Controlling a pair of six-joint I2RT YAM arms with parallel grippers.
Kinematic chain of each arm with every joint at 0, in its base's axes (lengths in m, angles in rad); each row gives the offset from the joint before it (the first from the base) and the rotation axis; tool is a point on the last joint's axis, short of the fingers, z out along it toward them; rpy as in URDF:
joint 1: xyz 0 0 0.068 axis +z
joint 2: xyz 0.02 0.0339 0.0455 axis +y
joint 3: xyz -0.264 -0.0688 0 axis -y
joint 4: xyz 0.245 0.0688 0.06 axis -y
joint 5: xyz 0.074 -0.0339 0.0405 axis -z
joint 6: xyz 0.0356 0 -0.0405 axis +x
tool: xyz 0 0 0 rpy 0 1.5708 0
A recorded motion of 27 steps. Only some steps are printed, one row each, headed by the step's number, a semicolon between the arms.
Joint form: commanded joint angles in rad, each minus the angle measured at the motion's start. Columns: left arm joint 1, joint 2, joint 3, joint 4, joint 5, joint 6; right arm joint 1, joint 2, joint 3, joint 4, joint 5, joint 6.
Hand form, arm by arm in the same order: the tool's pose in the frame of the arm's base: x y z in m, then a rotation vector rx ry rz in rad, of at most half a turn. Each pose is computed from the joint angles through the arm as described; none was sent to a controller.
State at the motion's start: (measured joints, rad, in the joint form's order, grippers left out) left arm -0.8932 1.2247 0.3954 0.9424 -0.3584 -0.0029; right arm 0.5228 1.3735 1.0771 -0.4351 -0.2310 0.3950
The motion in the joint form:
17: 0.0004 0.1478 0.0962 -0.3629 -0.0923 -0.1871; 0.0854 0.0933 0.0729 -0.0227 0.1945 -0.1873
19: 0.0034 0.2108 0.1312 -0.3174 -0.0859 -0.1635; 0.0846 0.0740 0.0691 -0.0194 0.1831 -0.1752
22: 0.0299 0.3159 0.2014 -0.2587 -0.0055 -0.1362; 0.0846 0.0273 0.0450 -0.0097 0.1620 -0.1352
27: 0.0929 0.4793 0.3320 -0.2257 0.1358 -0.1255; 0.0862 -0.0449 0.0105 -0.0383 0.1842 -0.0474
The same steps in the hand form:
17: 0.1824 -0.2017 0.1901 0.3396 1.8231 -0.3346; 0.2639 0.1853 0.2801 -0.4930 2.3370 0.4385
19: 0.1908 -0.2112 0.1890 0.3544 1.8047 -0.3314; 0.2610 0.1835 0.2849 -0.4811 2.3238 0.4637
22: 0.2098 -0.2259 0.1866 0.4022 1.7850 -0.3768; 0.2527 0.1786 0.2915 -0.4422 2.3073 0.5186
27: 0.2473 -0.2435 0.1778 0.4575 1.7901 -0.4499; 0.2383 0.1682 0.2978 -0.3306 2.3227 0.5416

